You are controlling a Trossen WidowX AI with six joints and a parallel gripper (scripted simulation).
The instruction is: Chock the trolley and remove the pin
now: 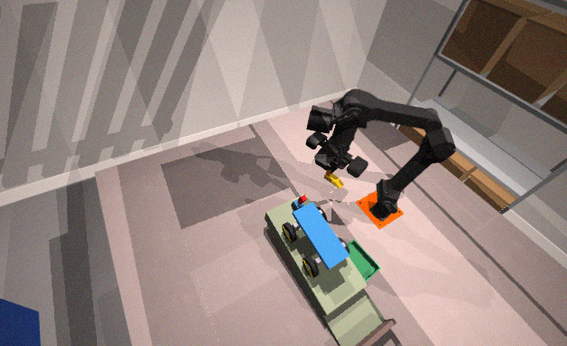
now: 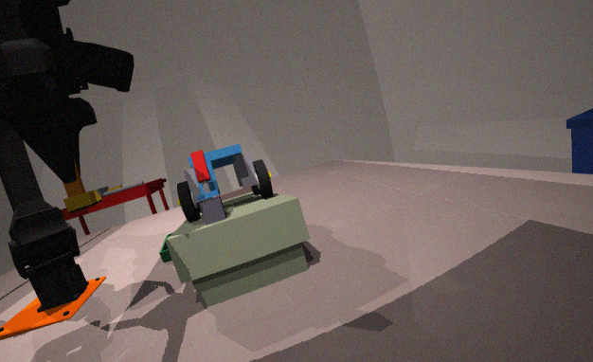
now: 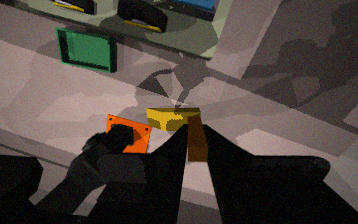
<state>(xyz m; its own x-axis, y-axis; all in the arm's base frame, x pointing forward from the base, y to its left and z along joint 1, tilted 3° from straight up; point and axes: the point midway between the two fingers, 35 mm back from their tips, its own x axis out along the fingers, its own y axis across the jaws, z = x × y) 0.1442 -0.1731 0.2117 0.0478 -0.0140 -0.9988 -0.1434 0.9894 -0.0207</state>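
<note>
Now: gripper tip 20 mm to the right of the yellow chock and 10 mm above it. The rest, counted from my gripper tip: blue trolley: 170 mm ahead, 120 mm to the left, 60 mm below; then pale green ramp: 170 mm ahead, 130 mm to the left, 130 mm below; then red-headed stop pin: 130 mm ahead, 10 mm to the left, 40 mm below.
</note>
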